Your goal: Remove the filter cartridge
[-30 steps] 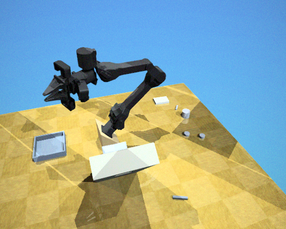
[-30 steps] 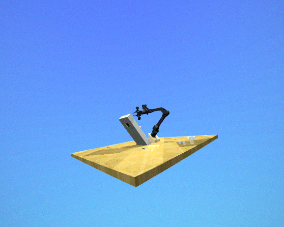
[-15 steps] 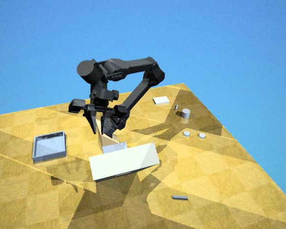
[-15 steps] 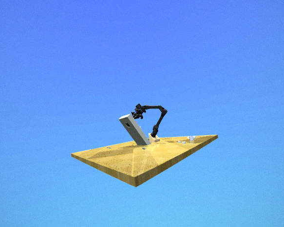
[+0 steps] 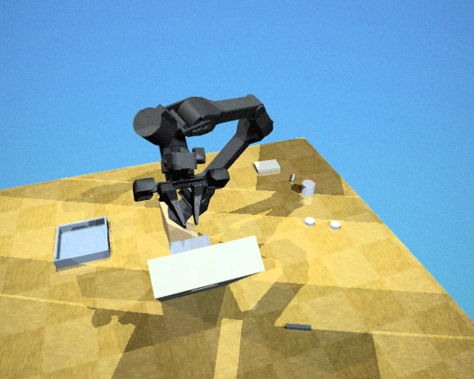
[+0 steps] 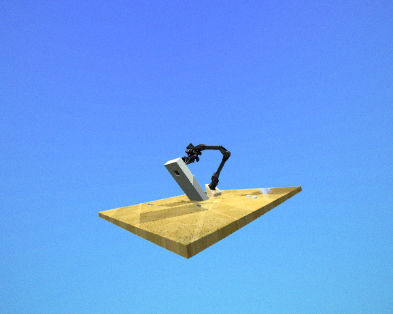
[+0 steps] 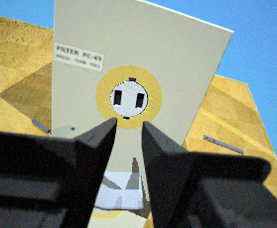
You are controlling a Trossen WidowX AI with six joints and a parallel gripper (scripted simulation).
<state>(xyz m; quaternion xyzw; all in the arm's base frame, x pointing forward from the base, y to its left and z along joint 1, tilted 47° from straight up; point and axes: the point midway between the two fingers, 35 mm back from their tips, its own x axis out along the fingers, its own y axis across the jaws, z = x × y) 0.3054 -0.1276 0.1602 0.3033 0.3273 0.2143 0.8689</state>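
Right now the filter cartridge is 60 mm ahead of my gripper tip, 10 mm to the left of it and 40 mm below it. Also, from my gripper tip: grey bar: 70 mm ahead, 230 mm to the left, 320 mm below; then pin: 520 mm behind, 410 mm to the left, 320 mm below; then grey-blue tray: 320 mm behind, 320 mm to the right, 310 mm below.
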